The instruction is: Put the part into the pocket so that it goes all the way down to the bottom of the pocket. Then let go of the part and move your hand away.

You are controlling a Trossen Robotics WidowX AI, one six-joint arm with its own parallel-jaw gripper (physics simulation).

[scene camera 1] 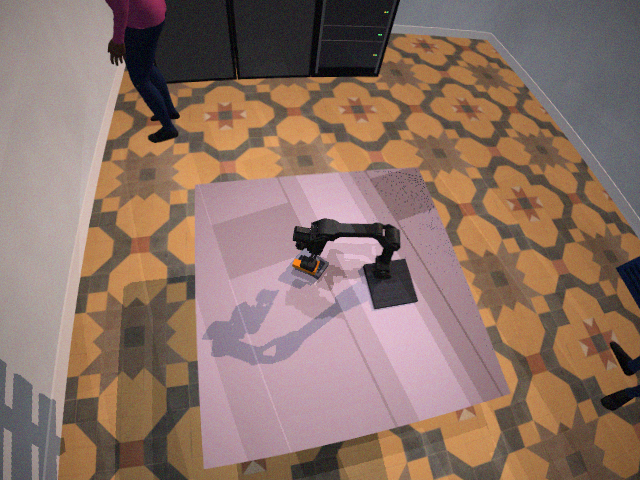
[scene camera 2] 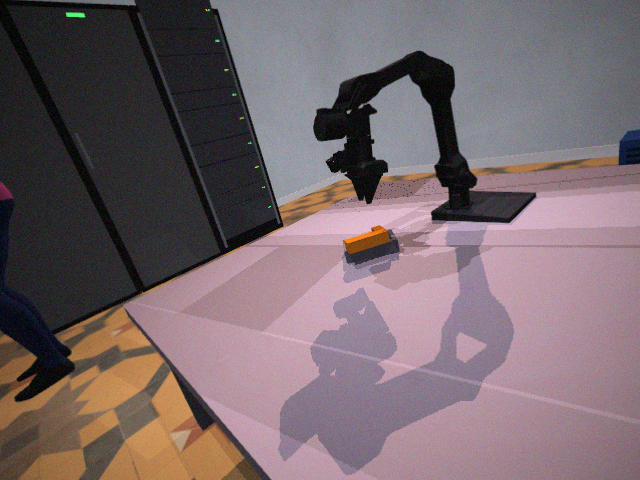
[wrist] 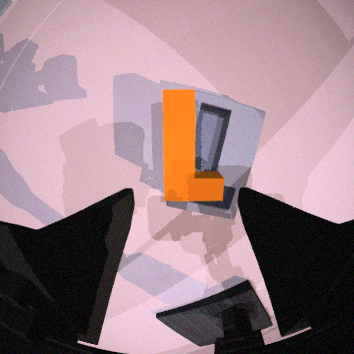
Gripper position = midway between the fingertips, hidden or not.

Note:
My gripper point(scene camera 2: 364, 202) is open, with nothing in its grasp. Also in view: an orange L-shaped part point(scene camera 2: 379, 235). I also see a grey pocket block point(wrist: 227, 132).
The orange L-shaped part also shows in the wrist view point(wrist: 181, 182). My gripper is seen too in the wrist view point(wrist: 186, 195).

